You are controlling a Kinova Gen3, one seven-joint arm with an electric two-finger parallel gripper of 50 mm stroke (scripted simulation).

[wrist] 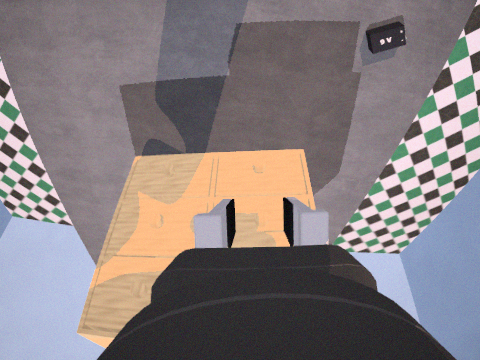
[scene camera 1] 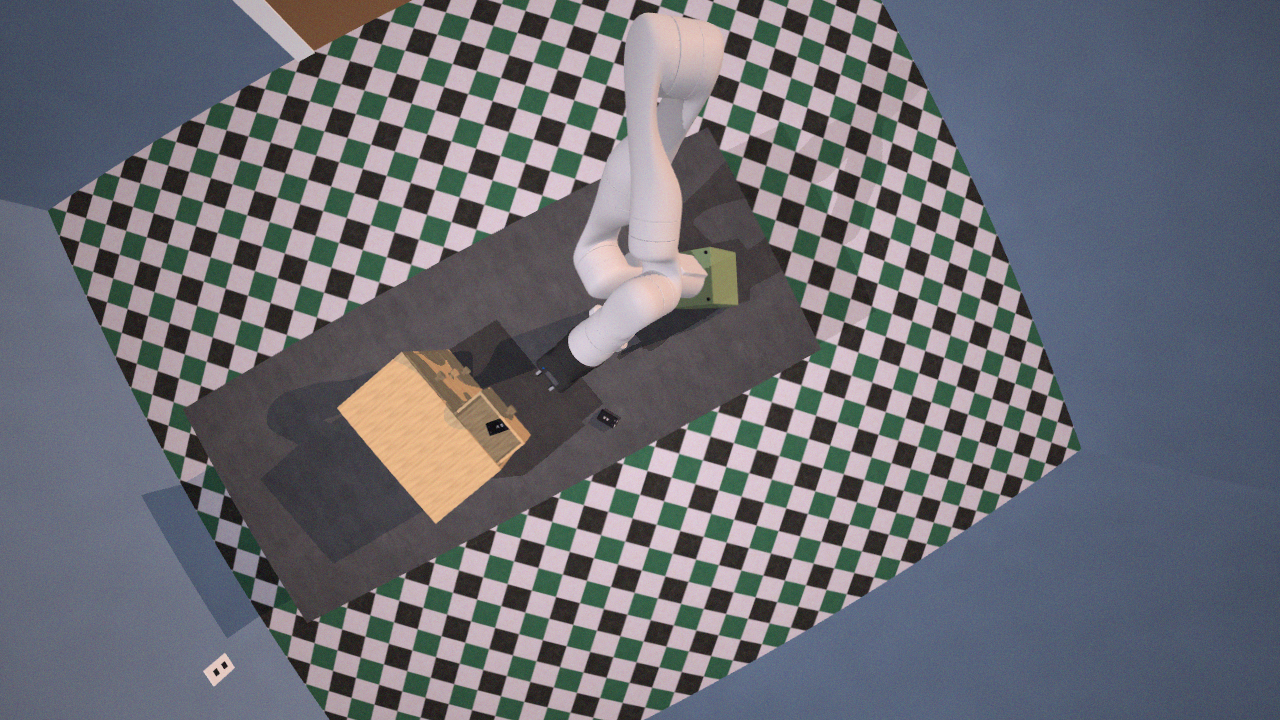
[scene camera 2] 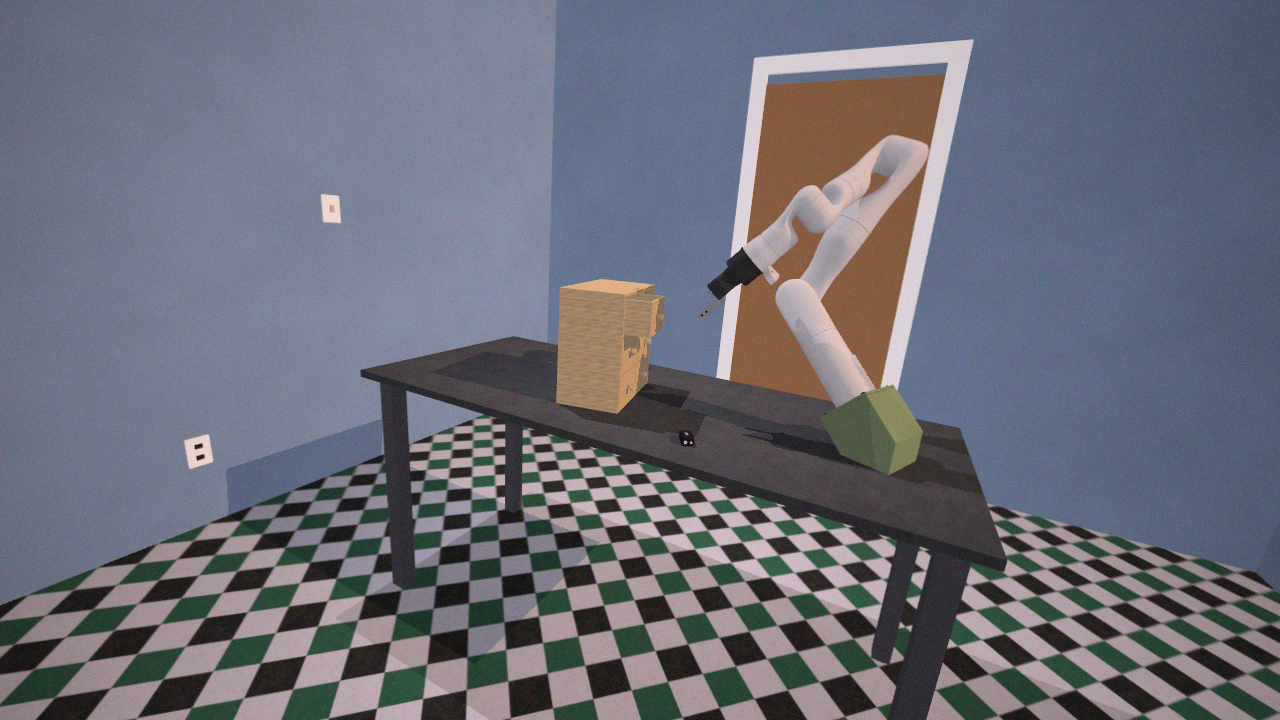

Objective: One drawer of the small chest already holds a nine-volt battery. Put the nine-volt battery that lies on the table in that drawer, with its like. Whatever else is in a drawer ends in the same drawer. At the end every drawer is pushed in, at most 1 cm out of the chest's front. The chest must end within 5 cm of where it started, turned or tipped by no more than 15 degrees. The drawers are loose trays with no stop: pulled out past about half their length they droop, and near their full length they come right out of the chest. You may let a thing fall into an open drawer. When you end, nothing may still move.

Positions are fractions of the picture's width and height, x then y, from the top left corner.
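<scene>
Scene camera 1 has the gripper (scene camera 1: 0.43,0.53) in the picture together with a wooden chest (scene camera 1: 0.31,0.58). Scene camera 2 gives you the wooden chest (scene camera 2: 0.46,0.44) again. And from the wrist there's a drawer (wrist: 0.24,0.84), a black nine-volt battery (wrist: 0.81,0.10) and the gripper (wrist: 0.54,0.60) too.
</scene>
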